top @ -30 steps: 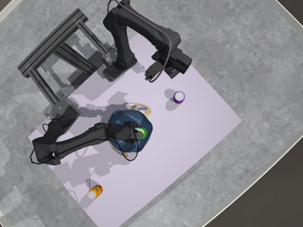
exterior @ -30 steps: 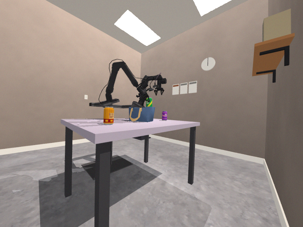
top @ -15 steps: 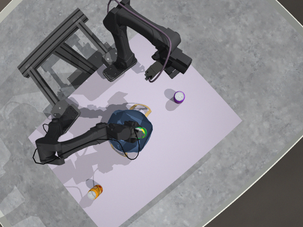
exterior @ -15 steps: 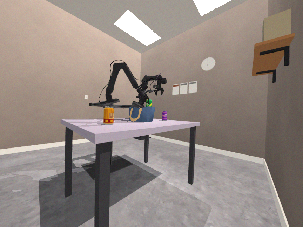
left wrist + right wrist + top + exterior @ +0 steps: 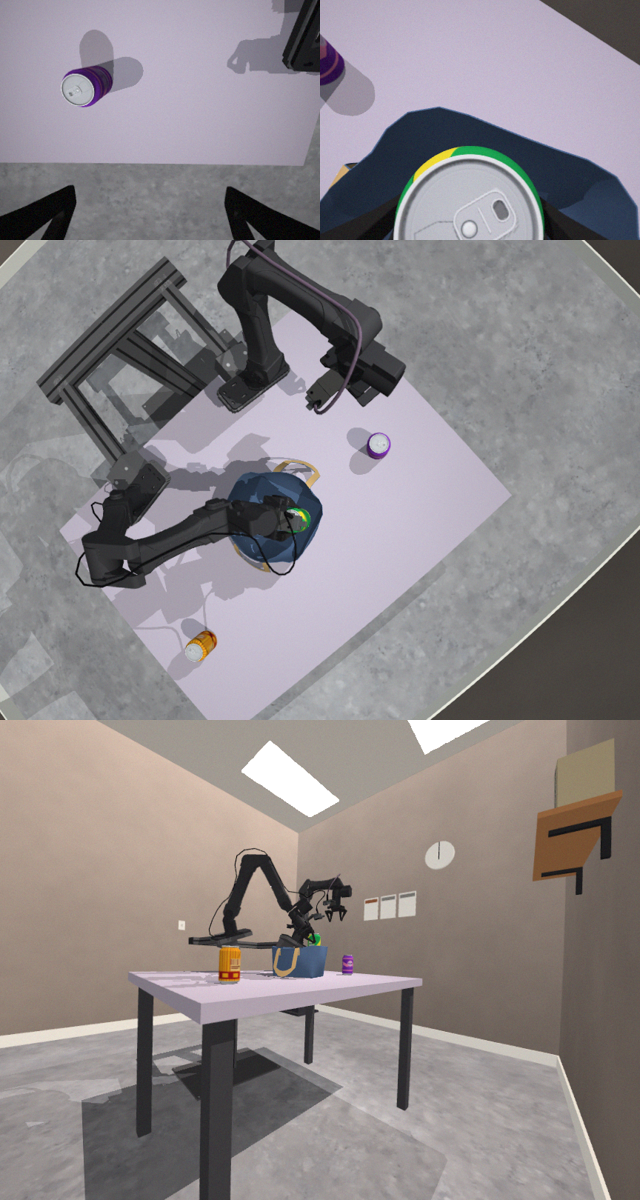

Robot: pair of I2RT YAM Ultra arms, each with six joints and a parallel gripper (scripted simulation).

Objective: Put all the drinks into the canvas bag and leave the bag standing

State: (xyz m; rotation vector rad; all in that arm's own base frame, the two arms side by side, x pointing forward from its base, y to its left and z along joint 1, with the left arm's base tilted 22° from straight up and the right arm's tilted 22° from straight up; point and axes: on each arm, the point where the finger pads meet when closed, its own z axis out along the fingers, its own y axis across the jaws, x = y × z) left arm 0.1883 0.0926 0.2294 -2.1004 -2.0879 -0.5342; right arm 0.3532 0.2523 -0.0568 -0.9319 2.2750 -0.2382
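Note:
Right now my right hand is 49 cm to the left of the orange can, 11 cm above it and 7 cm short of it. The rest, counted from my right hand: purple can (31 cm to the left, 11 cm below); then green can (2 cm below).

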